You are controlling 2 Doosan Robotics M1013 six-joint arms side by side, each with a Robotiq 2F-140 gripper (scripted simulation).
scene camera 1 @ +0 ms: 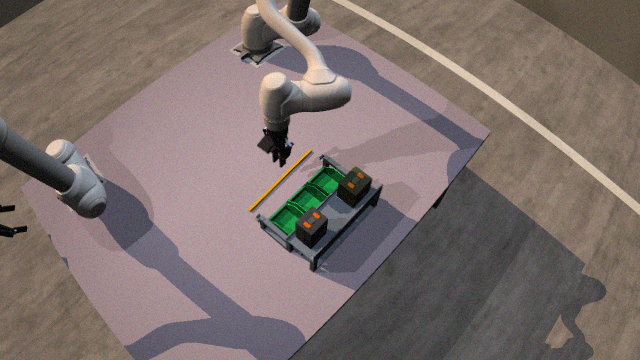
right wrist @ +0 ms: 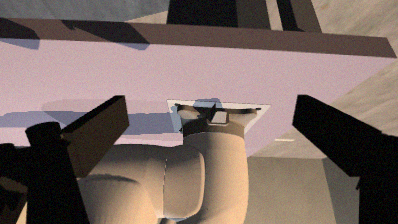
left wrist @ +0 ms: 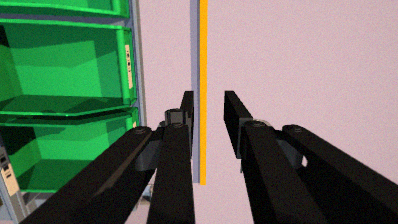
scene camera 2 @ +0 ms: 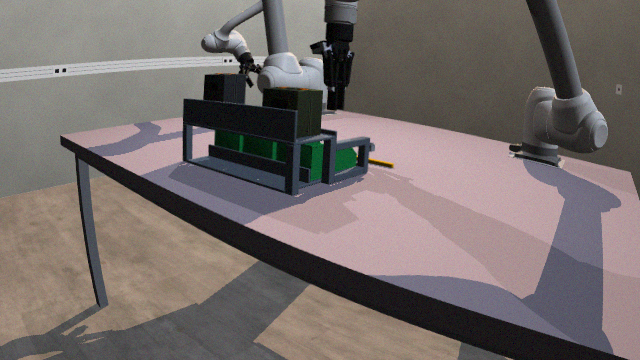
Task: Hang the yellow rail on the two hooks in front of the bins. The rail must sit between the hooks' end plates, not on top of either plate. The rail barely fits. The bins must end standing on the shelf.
Labels:
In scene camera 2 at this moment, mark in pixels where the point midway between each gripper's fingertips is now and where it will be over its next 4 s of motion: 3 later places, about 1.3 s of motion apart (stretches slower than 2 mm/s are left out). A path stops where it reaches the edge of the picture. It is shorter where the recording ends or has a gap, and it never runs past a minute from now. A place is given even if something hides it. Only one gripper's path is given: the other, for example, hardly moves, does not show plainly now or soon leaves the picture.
My left gripper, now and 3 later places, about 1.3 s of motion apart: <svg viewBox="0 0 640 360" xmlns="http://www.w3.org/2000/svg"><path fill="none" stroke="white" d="M335 109L333 138L332 148L332 152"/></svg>

